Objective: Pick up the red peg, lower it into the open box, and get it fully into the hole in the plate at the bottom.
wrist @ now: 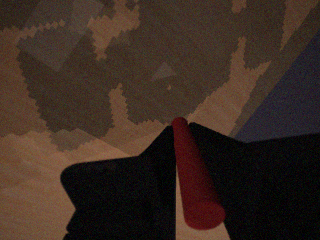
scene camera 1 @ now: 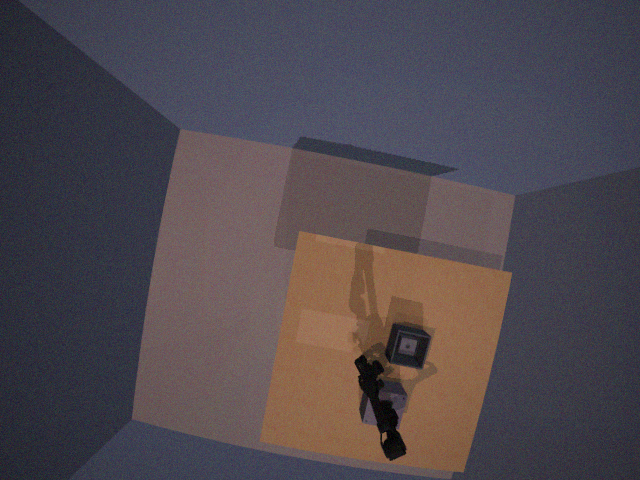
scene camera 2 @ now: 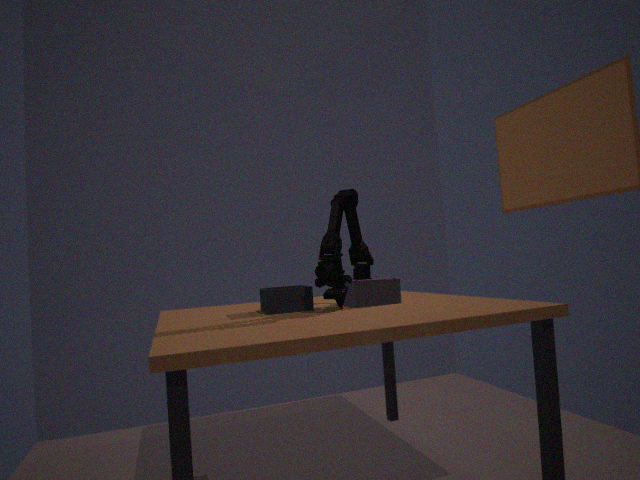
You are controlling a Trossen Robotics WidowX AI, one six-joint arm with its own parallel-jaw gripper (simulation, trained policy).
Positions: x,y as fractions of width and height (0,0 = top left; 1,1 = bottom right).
A dark box shows in scene camera 1 (0.65,0.75) and in scene camera 2 (0.43,0.63); in the wrist view it is out of frame.
